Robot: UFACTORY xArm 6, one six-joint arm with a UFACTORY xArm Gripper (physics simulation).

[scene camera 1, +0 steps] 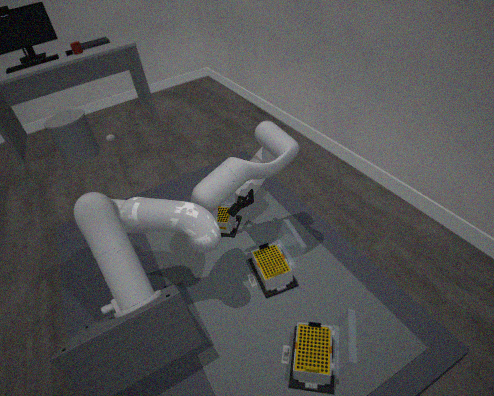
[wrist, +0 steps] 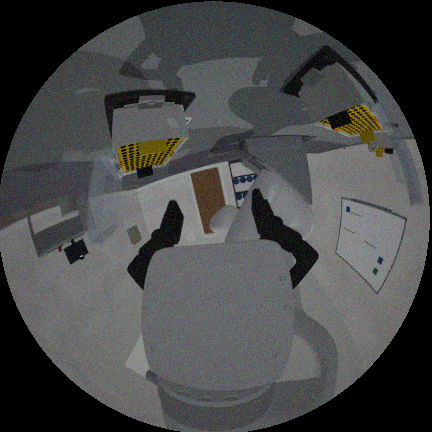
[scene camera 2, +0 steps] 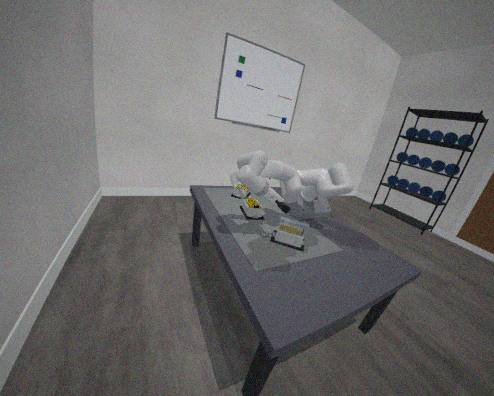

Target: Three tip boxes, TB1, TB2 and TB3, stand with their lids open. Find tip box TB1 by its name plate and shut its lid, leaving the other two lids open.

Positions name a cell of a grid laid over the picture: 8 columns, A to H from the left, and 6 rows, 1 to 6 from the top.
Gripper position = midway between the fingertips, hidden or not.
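Observation:
The wrist view shows the gripper (wrist: D3), a lid (wrist: B4) and a grey mat (wrist: E1). Scene camera 1 shows a lid (scene camera 1: F6), and there's also a lid (scene camera 1: E4).

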